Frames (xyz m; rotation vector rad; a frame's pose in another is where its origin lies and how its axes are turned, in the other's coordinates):
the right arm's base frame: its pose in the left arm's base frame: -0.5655 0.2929 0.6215 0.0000 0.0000 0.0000
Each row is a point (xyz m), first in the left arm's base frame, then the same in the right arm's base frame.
Working: the left arm's base frame: its pose in the right arm's base frame: 0.5655 -0.2929 -0.6215 0.0000 0.0000 0.0000

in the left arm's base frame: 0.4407 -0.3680 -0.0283
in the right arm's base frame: 1.0062 -0.6609 -0.6498
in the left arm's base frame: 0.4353 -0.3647 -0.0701
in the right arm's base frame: 1.0008 -0.6576 -0.6916
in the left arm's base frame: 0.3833 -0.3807 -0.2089
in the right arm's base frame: 0.9488 -0.6736 -0.8304
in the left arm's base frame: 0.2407 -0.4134 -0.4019
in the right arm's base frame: 0.8062 -0.7063 -1.0234
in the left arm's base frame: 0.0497 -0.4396 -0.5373
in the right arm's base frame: 0.6152 -0.7325 -1.1588
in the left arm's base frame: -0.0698 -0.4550 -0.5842
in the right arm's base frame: 0.4957 -0.7479 -1.2057
